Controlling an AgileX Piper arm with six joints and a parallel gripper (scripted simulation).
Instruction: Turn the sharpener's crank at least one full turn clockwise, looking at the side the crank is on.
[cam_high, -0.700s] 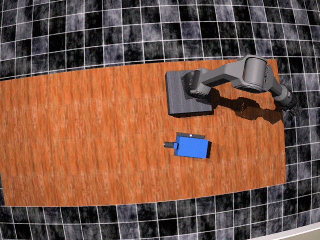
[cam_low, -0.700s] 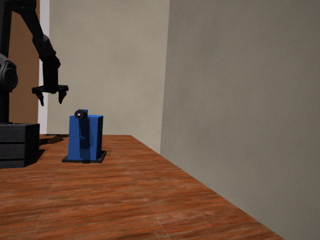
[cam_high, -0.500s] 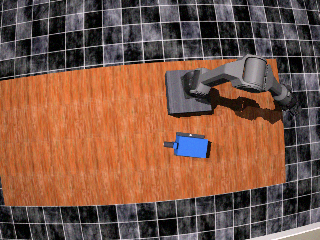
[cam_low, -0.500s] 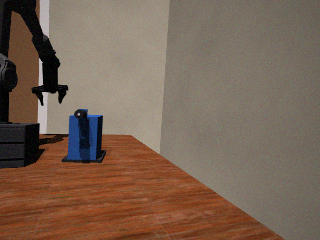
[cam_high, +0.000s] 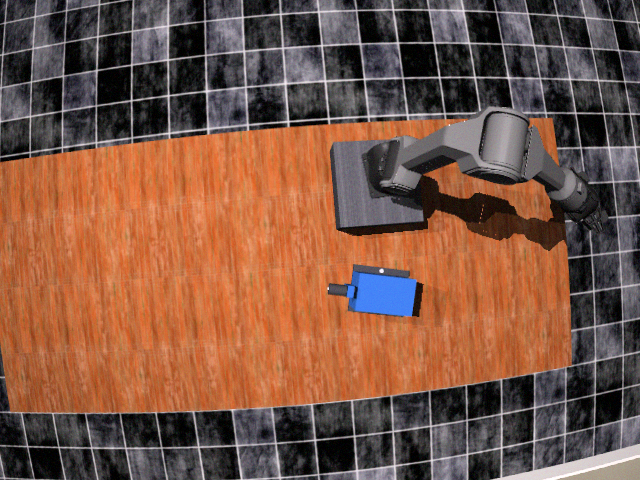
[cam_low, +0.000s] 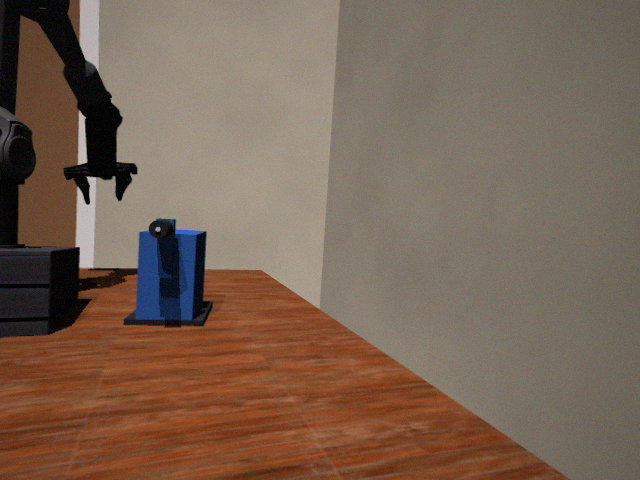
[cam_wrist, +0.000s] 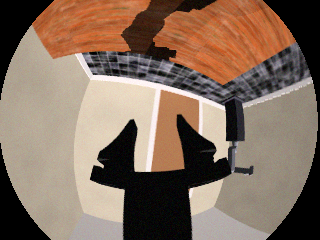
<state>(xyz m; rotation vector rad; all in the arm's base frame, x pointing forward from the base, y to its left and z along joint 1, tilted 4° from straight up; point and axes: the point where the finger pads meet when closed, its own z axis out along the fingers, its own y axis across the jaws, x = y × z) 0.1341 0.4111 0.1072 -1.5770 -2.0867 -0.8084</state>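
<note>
The black knob is 560 mm to the right of my hand, 70 mm ahead of it and 40 mm below it.
</note>
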